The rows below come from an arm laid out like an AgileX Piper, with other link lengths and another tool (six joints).
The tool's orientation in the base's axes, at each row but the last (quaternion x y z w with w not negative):
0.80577 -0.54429 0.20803 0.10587
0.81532 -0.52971 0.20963 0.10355
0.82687 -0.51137 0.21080 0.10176
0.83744 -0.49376 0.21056 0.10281
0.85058 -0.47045 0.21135 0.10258
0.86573 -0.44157 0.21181 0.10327
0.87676 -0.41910 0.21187 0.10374
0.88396 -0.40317 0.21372 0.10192
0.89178 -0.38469 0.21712 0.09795
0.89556 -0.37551 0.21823 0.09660
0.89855 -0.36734 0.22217 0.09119
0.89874 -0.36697 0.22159 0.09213
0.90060 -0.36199 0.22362 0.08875
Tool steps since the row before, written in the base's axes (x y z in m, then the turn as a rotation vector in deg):
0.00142 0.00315 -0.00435 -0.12 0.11 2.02
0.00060 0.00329 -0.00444 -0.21 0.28 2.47
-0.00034 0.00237 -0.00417 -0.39 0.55 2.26
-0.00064 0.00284 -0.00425 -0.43 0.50 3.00
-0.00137 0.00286 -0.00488 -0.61 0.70 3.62
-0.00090 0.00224 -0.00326 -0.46 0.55 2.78
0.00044 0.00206 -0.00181 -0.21 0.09 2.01
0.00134 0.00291 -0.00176 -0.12 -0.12 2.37
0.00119 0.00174 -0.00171 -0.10 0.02 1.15
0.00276 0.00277 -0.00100 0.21 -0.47 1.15
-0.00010 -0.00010 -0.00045 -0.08 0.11 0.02
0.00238 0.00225 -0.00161 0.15 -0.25 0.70
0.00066 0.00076 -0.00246 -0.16 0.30 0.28
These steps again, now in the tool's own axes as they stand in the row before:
-0.00413 -0.00228 0.00294 0.78 -0.04 -1.87
-0.00449 -0.00168 0.00281 0.81 -0.06 -2.36
-0.00392 -0.00058 0.00272 0.43 -0.01 -2.32
-0.00443 -0.00069 0.00254 0.79 0.02 -2.97
-0.00503 -0.00026 0.00291 0.84 0.05 -3.64
-0.00358 -0.00056 0.00183 0.64 0.03 -2.80
-0.00201 -0.00164 0.00099 0.74 0.12 -1.88
-0.00198 -0.00293 0.00093 1.10 0.19 -2.10
-0.00119 -0.00207 0.00129 0.46 0.07 -1.06
-0.00049 -0.00392 0.00083 0.96 0.19 -0.79
-0.00021 0.00014 0.00040 -0.11 -0.02 -0.08
-0.00064 -0.00328 0.00147 0.58 0.08 -0.49
-0.00119 -0.00100 0.00215 -0.15 -0.11 -0.40

